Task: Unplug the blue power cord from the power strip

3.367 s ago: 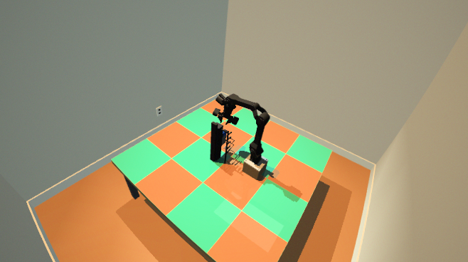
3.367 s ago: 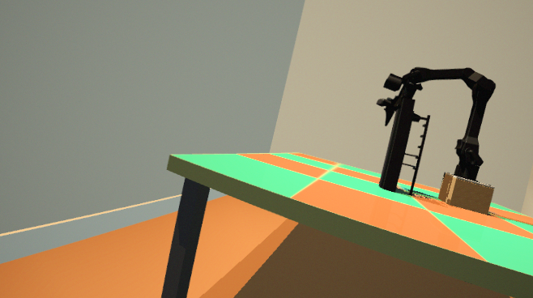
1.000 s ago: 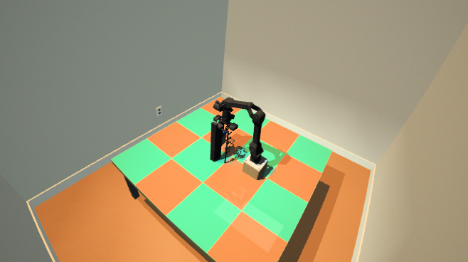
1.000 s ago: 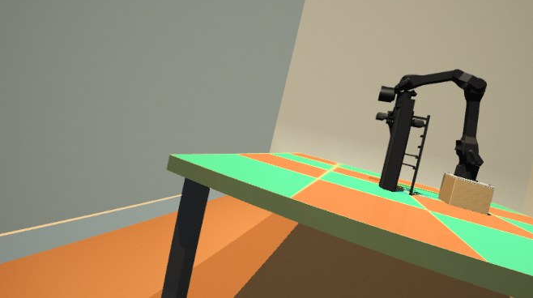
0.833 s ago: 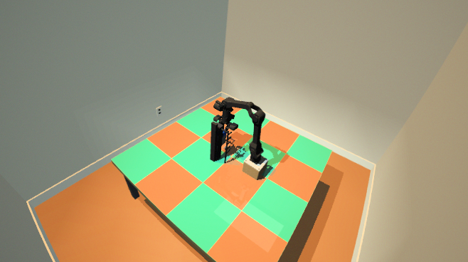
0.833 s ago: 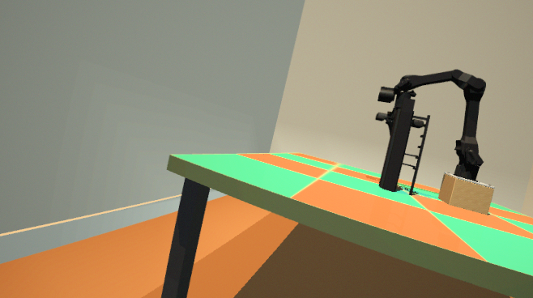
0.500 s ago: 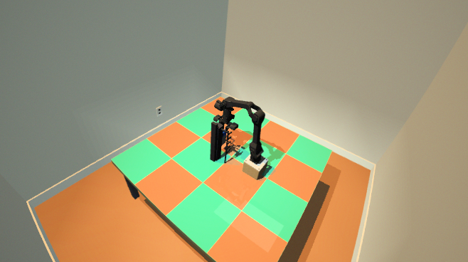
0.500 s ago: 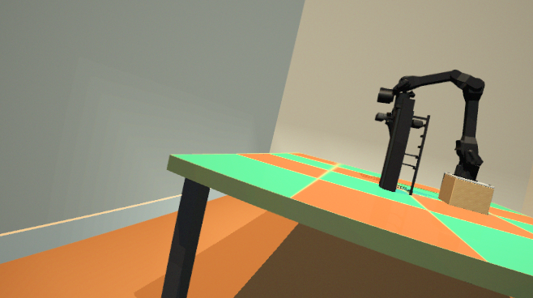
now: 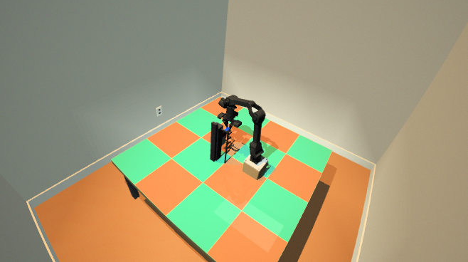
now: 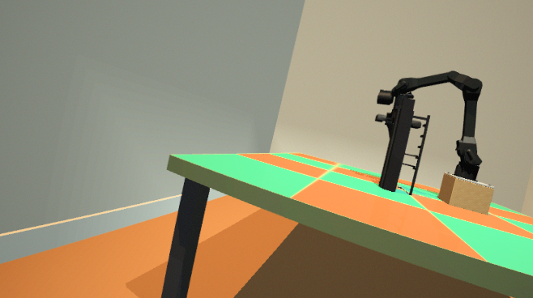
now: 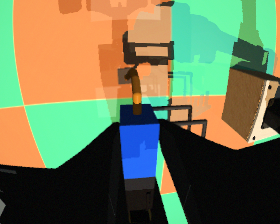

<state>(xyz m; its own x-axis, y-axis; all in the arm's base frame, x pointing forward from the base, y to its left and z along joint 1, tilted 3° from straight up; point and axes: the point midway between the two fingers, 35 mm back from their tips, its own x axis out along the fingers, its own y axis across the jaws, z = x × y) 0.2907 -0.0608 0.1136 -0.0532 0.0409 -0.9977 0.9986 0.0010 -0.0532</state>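
Now: gripper tip 40 mm to the right of the blue plug.
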